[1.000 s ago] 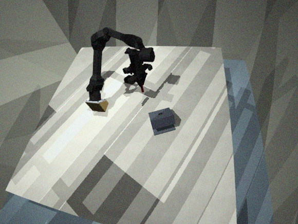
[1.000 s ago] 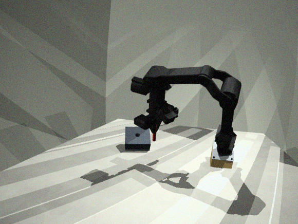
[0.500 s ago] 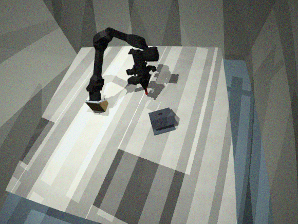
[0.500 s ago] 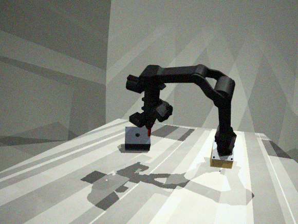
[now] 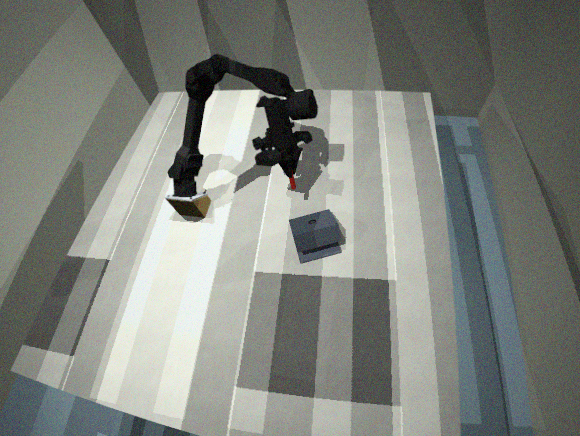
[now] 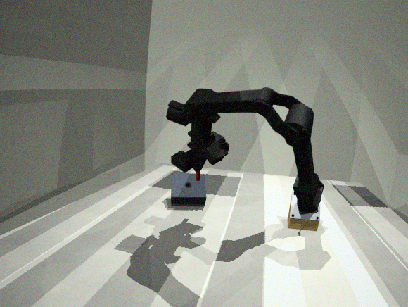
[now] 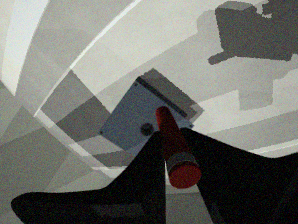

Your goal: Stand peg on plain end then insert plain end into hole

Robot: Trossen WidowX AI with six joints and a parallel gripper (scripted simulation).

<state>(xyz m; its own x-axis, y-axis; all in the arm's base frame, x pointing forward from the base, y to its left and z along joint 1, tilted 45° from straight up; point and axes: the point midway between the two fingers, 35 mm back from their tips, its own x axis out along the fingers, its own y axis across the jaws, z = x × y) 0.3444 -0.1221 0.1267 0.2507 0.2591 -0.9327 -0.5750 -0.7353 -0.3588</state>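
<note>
My gripper tip is now 12 cm to the left of the sloped panel, 11 cm above it and 6 cm short of it. From my gripper tip the other things lie so: red peg 1 cm to the left, 1 cm above.
</note>
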